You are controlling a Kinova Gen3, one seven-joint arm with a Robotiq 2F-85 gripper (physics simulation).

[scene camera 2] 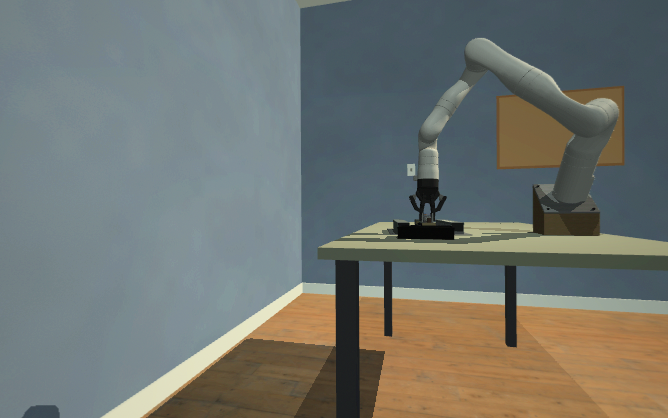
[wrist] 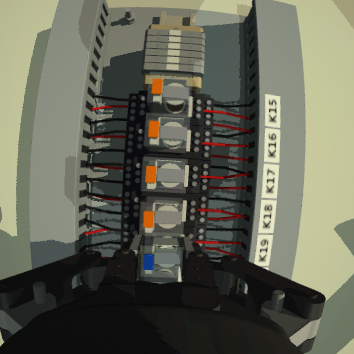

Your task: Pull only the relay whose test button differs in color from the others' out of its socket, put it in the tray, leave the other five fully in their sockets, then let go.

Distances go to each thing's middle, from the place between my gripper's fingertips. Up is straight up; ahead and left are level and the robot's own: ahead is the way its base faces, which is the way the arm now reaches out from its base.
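Grey panel (wrist: 223, 75): from my hand, 7 cm to the right of it, 4 cm below it, 2 cm ahead of it.
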